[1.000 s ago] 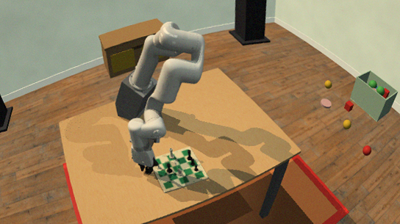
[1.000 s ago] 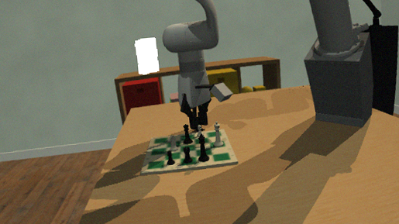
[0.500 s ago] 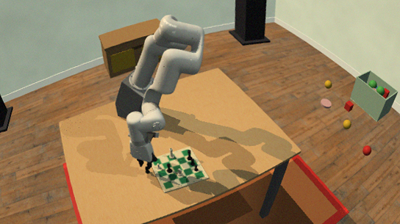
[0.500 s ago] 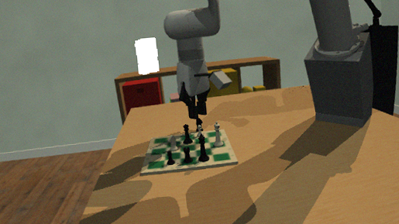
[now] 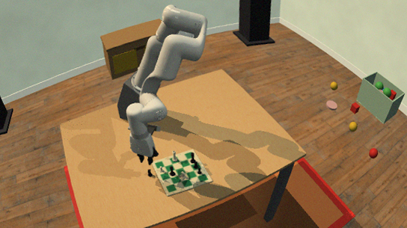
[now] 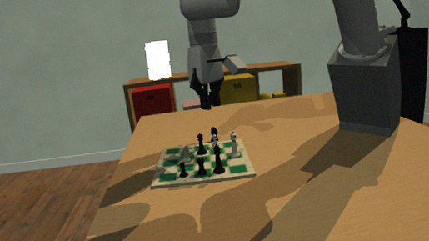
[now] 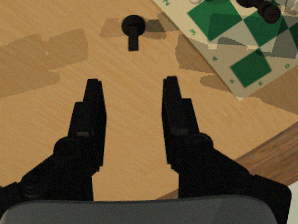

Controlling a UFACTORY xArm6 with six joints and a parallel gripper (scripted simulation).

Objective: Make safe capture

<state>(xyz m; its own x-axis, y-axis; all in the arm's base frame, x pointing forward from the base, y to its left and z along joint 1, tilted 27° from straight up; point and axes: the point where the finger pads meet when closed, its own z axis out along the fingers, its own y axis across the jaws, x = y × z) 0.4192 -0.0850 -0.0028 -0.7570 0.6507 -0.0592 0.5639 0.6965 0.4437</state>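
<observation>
My gripper is now 100 mm to the right of the black piece, 90 mm above it and 30 mm short of it. Also, from my hand: green-and-cream chessboard: 140 mm to the left, 110 mm below, 30 mm ahead; then white pawn: 100 mm below, 60 mm to the left.
</observation>
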